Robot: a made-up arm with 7 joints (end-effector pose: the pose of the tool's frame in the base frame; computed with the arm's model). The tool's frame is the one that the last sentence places.
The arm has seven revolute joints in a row. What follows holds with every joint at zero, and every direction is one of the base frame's.
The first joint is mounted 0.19 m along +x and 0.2 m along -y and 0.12 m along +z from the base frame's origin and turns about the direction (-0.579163, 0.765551, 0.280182).
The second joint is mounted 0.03 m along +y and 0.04 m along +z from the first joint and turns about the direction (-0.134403, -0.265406, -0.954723).
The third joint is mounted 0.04 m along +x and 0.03 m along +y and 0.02 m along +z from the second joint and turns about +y.
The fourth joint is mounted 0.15 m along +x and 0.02 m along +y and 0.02 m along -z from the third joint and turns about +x.
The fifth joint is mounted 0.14 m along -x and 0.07 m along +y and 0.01 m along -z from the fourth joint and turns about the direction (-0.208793, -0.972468, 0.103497).
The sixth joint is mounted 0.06 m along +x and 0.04 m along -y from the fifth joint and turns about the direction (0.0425, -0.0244, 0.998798).
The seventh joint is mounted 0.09 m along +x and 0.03 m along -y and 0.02 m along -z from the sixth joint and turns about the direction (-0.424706, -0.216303, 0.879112).
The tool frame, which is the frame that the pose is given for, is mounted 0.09 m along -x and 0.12 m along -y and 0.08 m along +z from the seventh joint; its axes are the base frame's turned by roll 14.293, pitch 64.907 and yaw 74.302 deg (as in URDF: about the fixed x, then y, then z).
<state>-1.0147 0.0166 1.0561 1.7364 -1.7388 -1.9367 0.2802</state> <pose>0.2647 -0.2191 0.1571 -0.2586 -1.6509 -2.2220</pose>
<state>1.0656 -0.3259 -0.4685 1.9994 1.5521 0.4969 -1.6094</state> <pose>0.1668 -0.1573 0.1180 1.5948 0.2071 0.3729</pose>
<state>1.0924 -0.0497 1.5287 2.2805 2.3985 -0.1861 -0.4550</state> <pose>0.1823 -0.0266 0.1675 -1.0722 0.8846 -1.2194</pose>
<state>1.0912 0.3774 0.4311 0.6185 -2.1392 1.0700 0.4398</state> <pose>-0.0093 -0.0799 -0.0230 2.0582 0.7207 1.3285</pose>
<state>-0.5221 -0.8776 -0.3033 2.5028 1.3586 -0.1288 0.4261</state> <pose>0.2045 -0.0699 0.0187 1.2897 -0.4496 0.9971</pose>
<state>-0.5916 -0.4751 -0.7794 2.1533 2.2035 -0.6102 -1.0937</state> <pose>0.1508 -0.1126 0.1878 -2.6030 1.4063 -0.2345</pose>
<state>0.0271 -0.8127 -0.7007 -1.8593 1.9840 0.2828 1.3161</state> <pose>-0.0187 -0.0640 0.0322 1.4388 0.6513 1.2388</pose>
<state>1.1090 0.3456 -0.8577 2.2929 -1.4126 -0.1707 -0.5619</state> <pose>0.2442 -0.0939 -0.0114 -0.9617 -1.5649 -2.0932</pose>
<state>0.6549 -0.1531 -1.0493 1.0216 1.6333 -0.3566 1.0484</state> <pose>0.1916 -0.2969 0.0977 -1.0217 -0.5915 0.0045</pose>
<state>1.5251 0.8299 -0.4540 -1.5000 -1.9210 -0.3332 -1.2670</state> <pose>0.2712 -0.1474 0.0645 -0.1744 -0.1504 -2.1908</pose>
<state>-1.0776 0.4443 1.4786 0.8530 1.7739 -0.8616 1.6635</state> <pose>-0.0030 -0.2888 0.1983 -0.2326 0.9161 0.0699</pose>
